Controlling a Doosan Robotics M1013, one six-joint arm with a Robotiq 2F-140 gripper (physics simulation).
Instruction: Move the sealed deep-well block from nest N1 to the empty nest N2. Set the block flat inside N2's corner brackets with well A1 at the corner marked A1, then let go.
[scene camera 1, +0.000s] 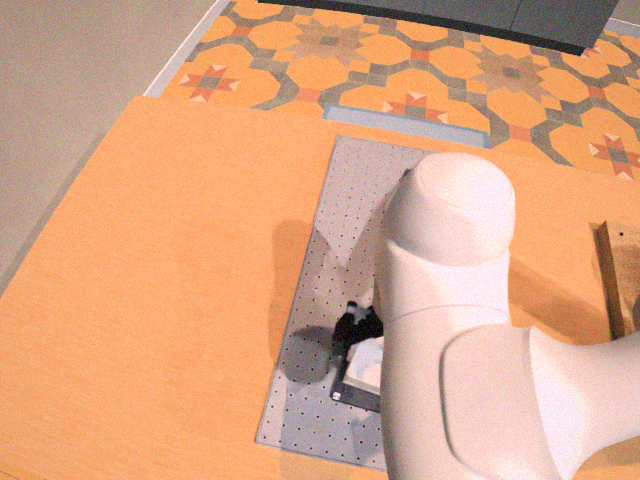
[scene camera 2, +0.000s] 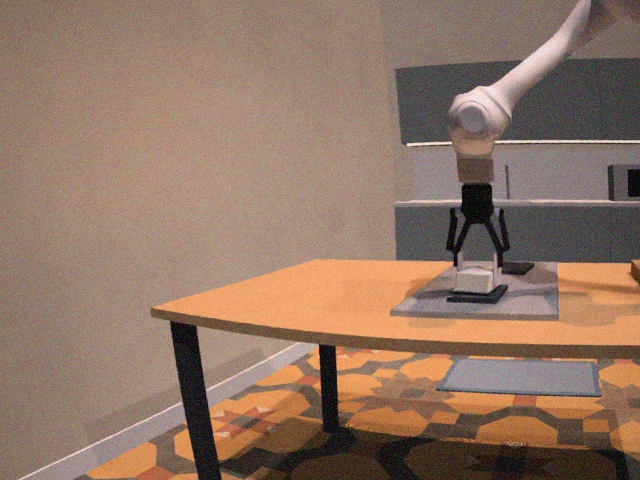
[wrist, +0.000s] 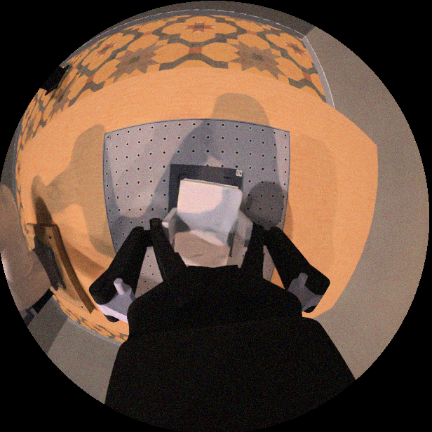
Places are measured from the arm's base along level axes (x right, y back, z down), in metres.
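Where they show: gripper, between the fingertips: (scene camera 1: 378, 358) (scene camera 2: 478, 282).
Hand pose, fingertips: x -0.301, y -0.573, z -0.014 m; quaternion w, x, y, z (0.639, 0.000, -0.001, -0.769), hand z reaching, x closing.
Observation:
Things, the pixels of their top centre, and the offset from my fingertips. Level surfaces: height alone.
- pale sealed block, centre of its top: (scene camera 1: 383, 347) (scene camera 2: 479, 269) dx +0.010, dy -0.001, dz -0.029 m
- dark nest N2, centre of its top: (scene camera 1: 379, 361) (scene camera 2: 479, 289) dx +0.002, dy +0.004, dz +0.018 m
- white A1 mark, centre of its top: (scene camera 1: 336, 396) dx -0.079, dy -0.040, dz +0.020 m
- Nest N1, centre of its top: (scene camera 2: 512, 265) dx +0.364, dy -0.017, dz +0.018 m
- grey perforated board, height of its surface: dz +0.032 m
- wooden table, height of its surface: dz +0.045 m
The pale sealed block (scene camera 1: 364, 364) (scene camera 2: 473, 281) (wrist: 209, 205) is between the fingers of my gripper (scene camera 2: 478, 272) (wrist: 205, 216), which is shut on it. It looks level, low over or in the dark nest N2 (scene camera 1: 356, 400) (scene camera 2: 473, 298) (wrist: 173, 190). I cannot tell whether it is fully down inside the corner brackets. The white A1 mark (scene camera 1: 336, 395) (wrist: 239, 173) shows at the nest's far right corner in the wrist view. In the wrist view the block looks slightly turned against the nest's edge. Well A1 is not readable. Nest N1 (scene camera 2: 518, 267) stands behind in scene camera 2.
Both nests are on a grey perforated board (scene camera 1: 356, 170) (scene camera 2: 532, 305) (wrist: 135, 150) on the wooden table (scene camera 1: 206, 258) (scene camera 2: 361, 299) (wrist: 330, 165). A wooden fixture (scene camera 1: 610, 279) (wrist: 65, 265) stands to one side. The arm (scene camera 1: 444, 310) hides part of the board in scene camera 1.

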